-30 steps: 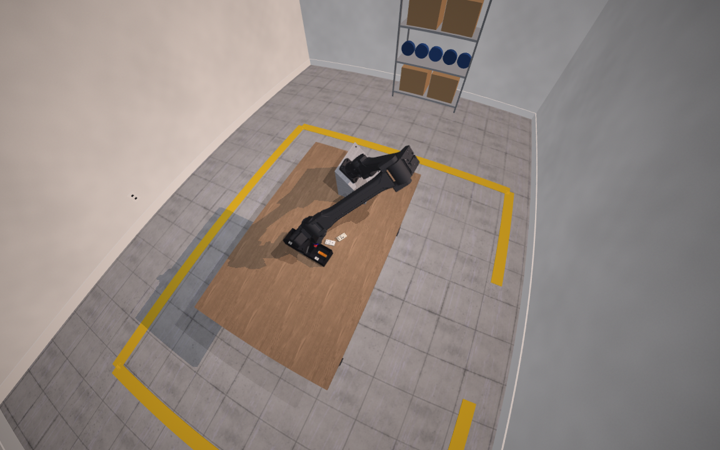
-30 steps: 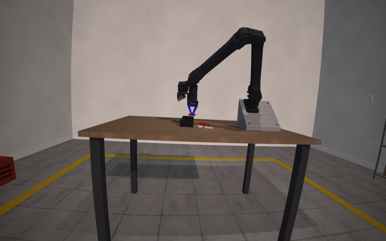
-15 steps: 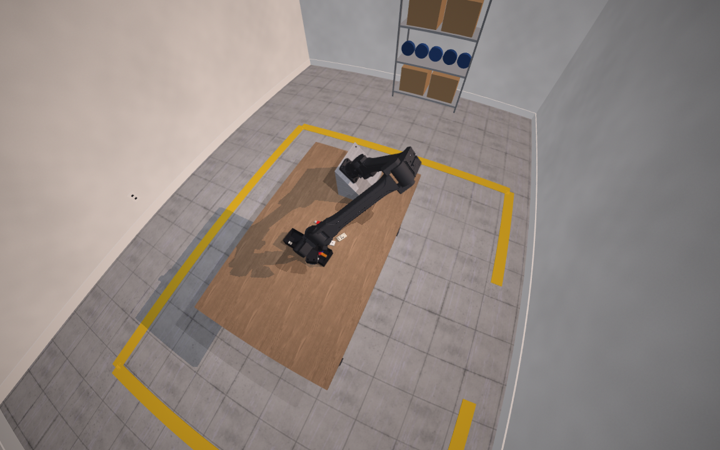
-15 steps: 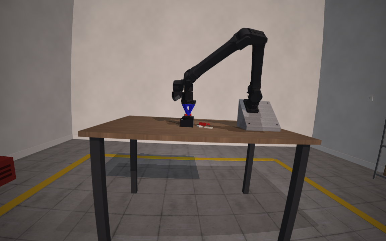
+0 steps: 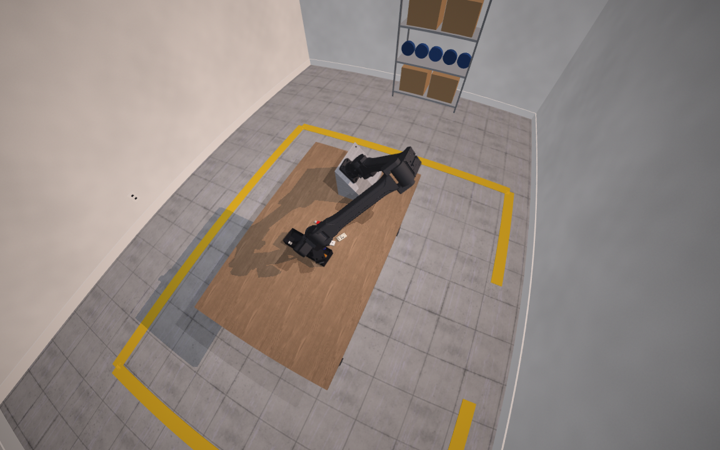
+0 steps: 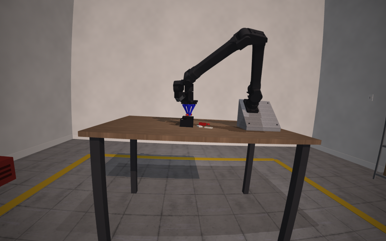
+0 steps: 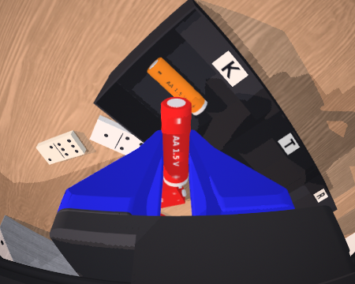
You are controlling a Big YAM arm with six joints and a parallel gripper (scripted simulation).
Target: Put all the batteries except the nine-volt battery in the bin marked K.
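My gripper is now 70 mm above the orange cylindrical battery. Round my hand: black bin 80 mm to the right, 60 mm below; then red nine-volt battery 100 mm behind, 70 mm to the right, 70 mm below; then red cylindrical battery right at my hand.
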